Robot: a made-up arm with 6 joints. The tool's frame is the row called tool. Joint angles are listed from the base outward. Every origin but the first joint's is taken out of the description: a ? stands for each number. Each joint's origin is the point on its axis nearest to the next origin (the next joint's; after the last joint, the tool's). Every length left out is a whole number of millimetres.
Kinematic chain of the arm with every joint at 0, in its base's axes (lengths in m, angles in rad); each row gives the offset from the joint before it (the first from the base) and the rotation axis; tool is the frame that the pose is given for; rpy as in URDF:
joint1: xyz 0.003 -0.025 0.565 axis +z
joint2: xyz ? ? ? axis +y
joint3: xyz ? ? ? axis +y
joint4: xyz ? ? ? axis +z
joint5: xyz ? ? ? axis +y
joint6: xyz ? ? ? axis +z
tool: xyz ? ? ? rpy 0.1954 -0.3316 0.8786
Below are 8 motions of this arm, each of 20 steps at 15 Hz.
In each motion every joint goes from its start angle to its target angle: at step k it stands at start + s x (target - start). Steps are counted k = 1, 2, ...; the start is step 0. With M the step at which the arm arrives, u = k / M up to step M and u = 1 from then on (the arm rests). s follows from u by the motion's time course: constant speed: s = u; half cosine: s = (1 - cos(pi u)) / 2; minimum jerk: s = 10 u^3 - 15 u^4 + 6 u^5.
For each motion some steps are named. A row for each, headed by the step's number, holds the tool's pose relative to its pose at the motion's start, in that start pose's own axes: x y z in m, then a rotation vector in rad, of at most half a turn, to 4 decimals.
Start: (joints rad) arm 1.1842 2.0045 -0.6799 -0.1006 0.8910 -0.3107
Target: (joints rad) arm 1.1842 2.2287 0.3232 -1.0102 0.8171 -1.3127
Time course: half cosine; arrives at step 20
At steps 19, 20:
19: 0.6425 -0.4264 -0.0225 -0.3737 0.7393 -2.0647
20: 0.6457 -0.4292 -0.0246 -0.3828 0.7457 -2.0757

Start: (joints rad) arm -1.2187 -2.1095 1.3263 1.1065 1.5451 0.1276
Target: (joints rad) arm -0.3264 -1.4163 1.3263 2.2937 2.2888 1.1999
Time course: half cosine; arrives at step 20
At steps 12, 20:
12: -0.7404 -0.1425 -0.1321 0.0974 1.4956 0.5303
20: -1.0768 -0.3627 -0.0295 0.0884 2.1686 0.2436

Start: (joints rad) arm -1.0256 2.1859 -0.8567 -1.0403 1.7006 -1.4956
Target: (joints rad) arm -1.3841 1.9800 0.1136 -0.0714 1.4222 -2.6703
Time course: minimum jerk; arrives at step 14
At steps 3, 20:
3: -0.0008 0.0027 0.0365 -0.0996 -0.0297 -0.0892
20: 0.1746 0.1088 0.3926 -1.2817 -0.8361 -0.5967

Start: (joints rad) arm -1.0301 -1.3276 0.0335 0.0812 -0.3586 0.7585
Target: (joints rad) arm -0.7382 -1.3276 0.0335 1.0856 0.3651 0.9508
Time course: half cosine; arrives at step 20
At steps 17, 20:
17: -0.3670 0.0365 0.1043 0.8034 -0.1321 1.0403
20: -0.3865 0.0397 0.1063 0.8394 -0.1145 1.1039

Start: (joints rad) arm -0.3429 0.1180 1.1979 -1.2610 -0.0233 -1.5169
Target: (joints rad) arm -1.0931 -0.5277 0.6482 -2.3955 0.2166 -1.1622
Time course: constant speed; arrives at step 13
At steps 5, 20:
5: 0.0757 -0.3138 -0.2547 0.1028 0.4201 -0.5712
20: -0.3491 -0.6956 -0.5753 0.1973 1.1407 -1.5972

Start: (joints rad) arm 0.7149 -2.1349 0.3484 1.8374 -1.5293 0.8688
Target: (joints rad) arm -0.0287 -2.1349 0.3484 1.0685 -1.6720 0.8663
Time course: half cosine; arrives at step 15
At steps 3, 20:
3: -0.0429 -0.0110 -0.0746 0.0539 0.0390 -0.0461
20: -0.3128 0.1543 -0.8292 0.6780 0.4226 -0.2132

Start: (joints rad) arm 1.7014 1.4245 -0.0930 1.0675 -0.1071 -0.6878
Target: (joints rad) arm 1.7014 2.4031 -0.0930 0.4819 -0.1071 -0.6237
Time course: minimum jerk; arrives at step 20
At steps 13, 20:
13: 0.0676 -1.0035 -0.3720 0.4333 0.2533 -0.6740
20: 0.0078 -1.2389 -0.6052 0.5500 0.3897 -0.8626

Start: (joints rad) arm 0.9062 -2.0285 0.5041 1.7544 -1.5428 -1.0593
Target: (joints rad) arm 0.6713 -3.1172 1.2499 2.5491 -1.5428 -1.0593
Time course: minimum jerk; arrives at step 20
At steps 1, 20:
1: -0.0009 0.0008 -0.0005 0.0009 0.0005 0.0000
20: -0.9671 0.3865 -0.0423 0.7442 0.5107 -0.1640

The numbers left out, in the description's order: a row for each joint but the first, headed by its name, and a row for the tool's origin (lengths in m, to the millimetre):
joint2: -0.006 0.081 0.000
joint3: -0.005 0.000 0.918
joint4: 0.018 0.000 0.466
joint5: 0.009 -0.007 0.000
joint6: -0.019 0.000 0.087
tool: 0.013 0.012 0.000

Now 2 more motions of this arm.
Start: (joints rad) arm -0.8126 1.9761 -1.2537 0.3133 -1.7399 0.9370
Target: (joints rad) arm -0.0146 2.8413 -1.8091 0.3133 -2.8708 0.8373
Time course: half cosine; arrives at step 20
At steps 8, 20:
8: 0.2670 0.2448 -0.2358 -0.2488 -0.1528 0.1573
20: 0.6648 0.8295 -0.2710 -0.7233 -0.5391 0.2880

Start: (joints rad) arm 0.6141 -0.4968 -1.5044 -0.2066 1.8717 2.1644
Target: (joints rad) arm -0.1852 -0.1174 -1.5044 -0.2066 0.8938 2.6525
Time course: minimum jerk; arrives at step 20
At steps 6, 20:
6: -0.0403 -0.1141 0.0562 -0.0063 0.1103 -0.0830
20: -0.4570 -0.4516 0.3359 0.3075 0.5474 -0.5859

